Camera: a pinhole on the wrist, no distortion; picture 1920 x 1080 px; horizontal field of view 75.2 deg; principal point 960.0 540.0 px. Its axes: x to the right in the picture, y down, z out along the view. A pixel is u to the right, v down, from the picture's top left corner.
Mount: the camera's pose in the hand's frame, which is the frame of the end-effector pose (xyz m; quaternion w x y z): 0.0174 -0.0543 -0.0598 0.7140 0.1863 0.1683 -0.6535
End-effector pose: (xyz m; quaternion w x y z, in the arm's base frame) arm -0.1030 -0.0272 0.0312 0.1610 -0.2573 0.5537 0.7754
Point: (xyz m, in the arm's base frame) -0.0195 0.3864 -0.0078
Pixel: 758 344
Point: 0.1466 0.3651 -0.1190
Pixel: 1260 108
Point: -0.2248 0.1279 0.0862
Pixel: outside the picture
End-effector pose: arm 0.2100 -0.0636 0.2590 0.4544 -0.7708 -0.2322 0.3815
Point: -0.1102 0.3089 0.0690
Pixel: 182 940
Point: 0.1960 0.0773 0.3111
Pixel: 904 1025
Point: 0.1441 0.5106 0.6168
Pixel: 1755 977
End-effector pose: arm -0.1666 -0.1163 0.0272 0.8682 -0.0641 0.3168 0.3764
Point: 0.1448 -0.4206 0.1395
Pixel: 1708 82
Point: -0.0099 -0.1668 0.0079
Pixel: 1265 918
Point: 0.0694 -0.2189 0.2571
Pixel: 848 218
